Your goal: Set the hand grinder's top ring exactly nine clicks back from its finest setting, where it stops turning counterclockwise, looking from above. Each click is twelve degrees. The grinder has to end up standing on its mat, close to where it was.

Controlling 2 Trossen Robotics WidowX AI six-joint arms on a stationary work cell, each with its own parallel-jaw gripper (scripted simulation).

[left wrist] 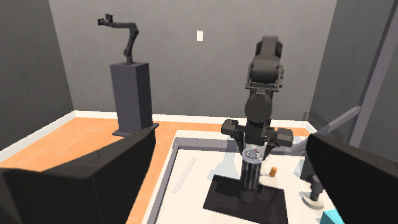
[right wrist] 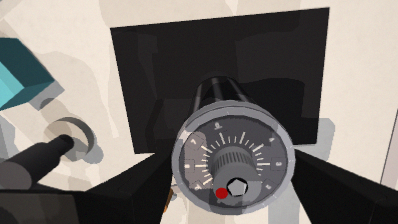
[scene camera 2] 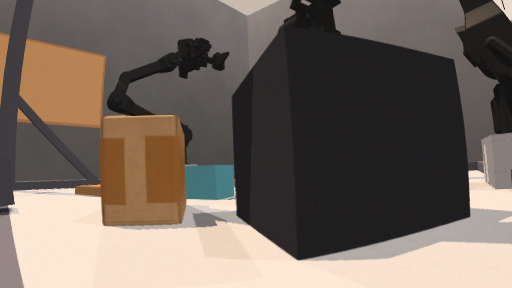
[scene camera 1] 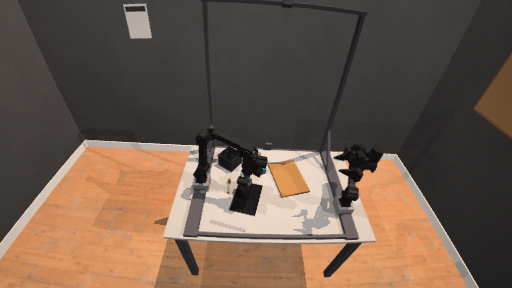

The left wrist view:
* left gripper: 229,138
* right gripper: 252,157
